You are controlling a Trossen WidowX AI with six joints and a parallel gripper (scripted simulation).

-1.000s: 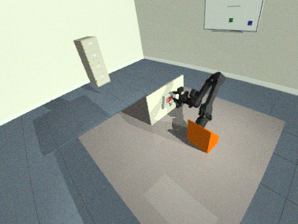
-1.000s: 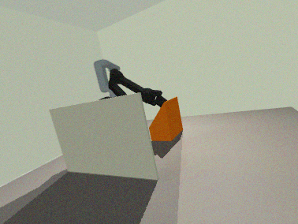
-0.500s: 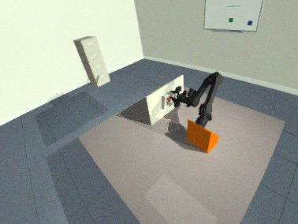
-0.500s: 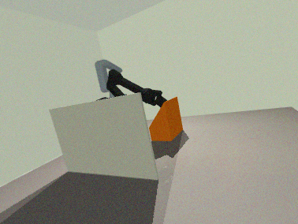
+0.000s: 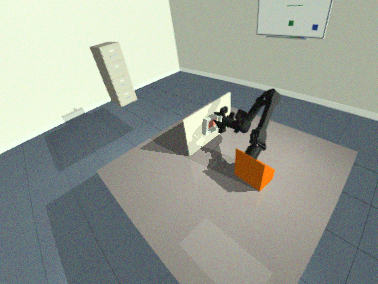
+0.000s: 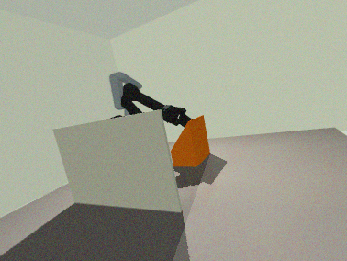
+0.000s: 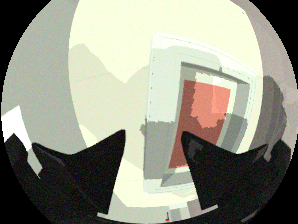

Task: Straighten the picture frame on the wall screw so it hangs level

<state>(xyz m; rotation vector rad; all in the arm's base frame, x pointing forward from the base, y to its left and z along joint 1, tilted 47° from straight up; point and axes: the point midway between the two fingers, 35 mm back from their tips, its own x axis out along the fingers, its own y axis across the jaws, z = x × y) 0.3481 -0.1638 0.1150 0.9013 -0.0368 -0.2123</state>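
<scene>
Now: the picture frame 50 mm below my gripper tip, 10 mm to the left of it and 10 mm ahead of it.
</scene>
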